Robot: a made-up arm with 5 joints.
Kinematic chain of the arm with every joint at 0, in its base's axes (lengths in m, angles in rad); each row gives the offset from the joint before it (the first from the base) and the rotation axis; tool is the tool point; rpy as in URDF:
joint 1: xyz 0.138 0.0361 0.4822 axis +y
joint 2: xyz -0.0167 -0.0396 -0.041 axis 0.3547 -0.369 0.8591
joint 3: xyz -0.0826 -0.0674 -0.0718 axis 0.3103 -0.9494 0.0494
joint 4: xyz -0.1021 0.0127 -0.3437 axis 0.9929 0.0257 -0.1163
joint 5: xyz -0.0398 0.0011 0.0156 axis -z
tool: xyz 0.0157 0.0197 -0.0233 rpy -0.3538 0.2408 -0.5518
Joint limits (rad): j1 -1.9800..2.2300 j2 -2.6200..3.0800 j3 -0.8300..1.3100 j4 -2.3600..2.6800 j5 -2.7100..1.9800
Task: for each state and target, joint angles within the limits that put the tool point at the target. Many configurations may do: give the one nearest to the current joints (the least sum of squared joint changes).
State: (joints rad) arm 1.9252 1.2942 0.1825 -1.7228 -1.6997
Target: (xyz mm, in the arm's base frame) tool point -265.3 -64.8 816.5
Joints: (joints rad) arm 2.1370 0.9209 -0.0707 -2.0208 -2.0849
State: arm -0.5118 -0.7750 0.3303 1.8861 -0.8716
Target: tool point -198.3 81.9 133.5
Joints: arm -0.1475 -0.8345 -0.1635 1.8398 -1.0963
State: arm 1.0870 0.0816 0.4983 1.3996 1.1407
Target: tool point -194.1 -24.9 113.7
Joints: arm 0.4551 0.0022 0.2370 1.3553 1.1636
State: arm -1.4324 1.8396 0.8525 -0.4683 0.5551
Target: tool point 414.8 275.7 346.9
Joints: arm -0.9263 1.0936 0.9185 -0.4403 0.6991
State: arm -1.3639 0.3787 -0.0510 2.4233 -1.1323
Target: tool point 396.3 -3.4 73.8
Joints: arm -0.6935 0.6335 0.2400 2.3948 -1.2883
